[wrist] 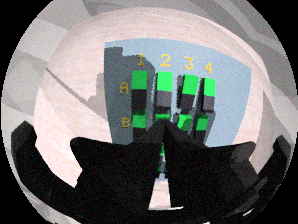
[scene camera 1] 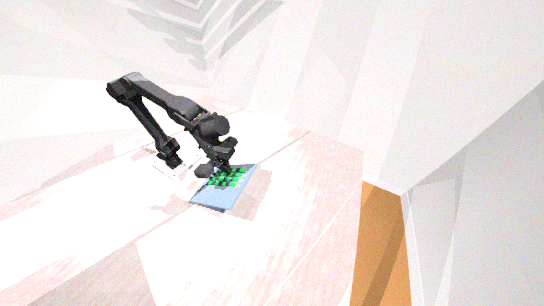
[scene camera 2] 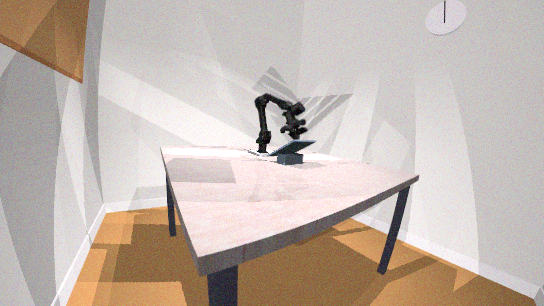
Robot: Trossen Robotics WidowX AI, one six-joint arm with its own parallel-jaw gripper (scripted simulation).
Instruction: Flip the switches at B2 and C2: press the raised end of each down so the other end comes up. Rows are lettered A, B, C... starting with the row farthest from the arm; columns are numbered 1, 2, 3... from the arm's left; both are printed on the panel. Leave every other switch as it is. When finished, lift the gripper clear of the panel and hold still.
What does my gripper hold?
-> Nothing.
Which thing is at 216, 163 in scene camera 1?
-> My gripper.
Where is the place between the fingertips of my gripper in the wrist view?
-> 162, 123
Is my gripper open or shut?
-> Shut.
